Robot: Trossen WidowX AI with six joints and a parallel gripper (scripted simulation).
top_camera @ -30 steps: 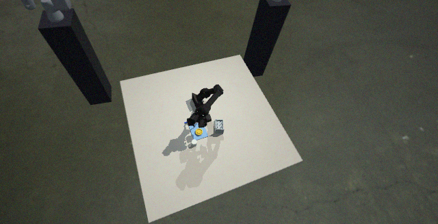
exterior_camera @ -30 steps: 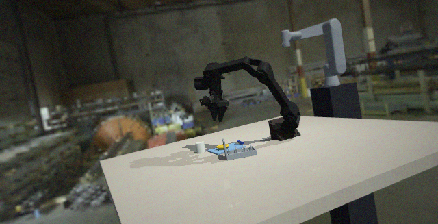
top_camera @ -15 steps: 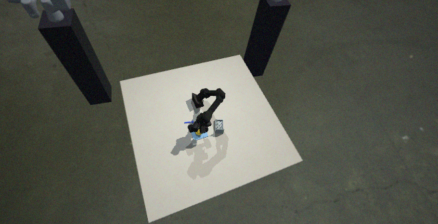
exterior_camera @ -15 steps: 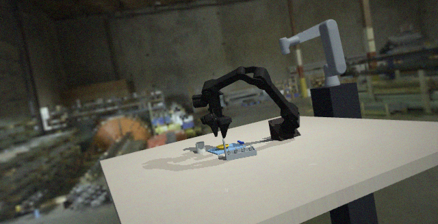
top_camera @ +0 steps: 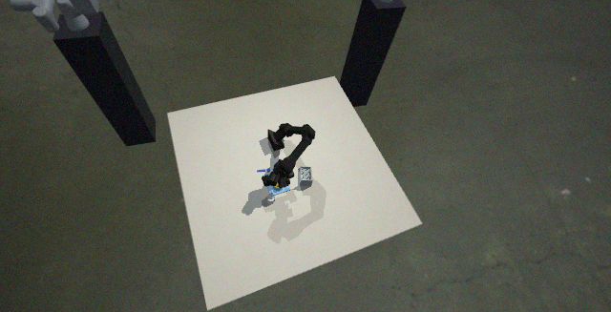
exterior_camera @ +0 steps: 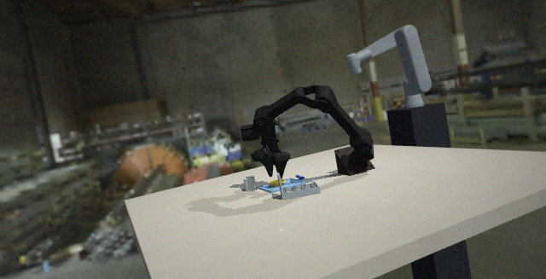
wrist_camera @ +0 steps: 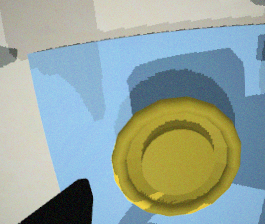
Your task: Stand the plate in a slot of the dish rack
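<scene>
My gripper tip is now 20 mm above the yellow plate. Also, from my gripper tip: small white cup: 90 mm ahead, 60 mm to the right, 10 mm below; then light blue mat: 30 mm below, 20 mm behind; then small blue utensil: 120 mm behind, 60 mm to the right, 30 mm below.
</scene>
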